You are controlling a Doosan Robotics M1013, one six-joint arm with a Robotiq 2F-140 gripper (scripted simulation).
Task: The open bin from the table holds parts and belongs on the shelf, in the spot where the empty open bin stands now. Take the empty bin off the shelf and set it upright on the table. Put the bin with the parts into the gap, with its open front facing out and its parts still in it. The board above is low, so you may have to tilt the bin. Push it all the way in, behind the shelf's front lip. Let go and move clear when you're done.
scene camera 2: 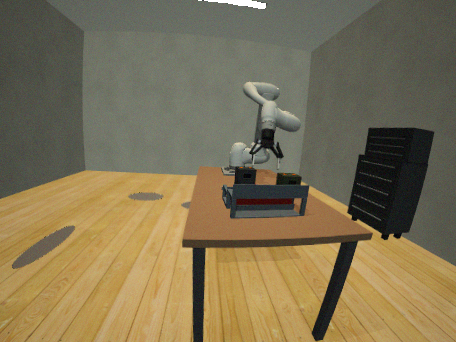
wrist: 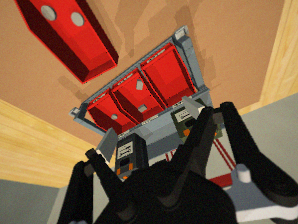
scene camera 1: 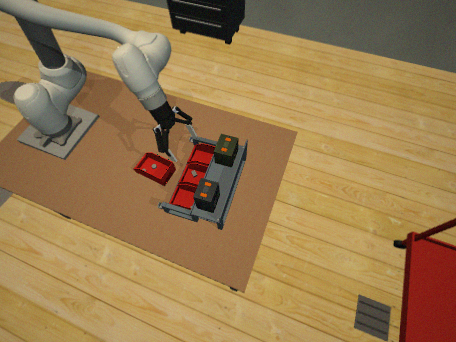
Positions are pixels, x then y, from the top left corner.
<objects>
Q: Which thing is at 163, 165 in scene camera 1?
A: A bin.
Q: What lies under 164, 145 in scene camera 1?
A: My gripper.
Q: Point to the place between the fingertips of my gripper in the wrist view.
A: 148, 118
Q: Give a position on a bin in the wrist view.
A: At 101, 108
</objects>
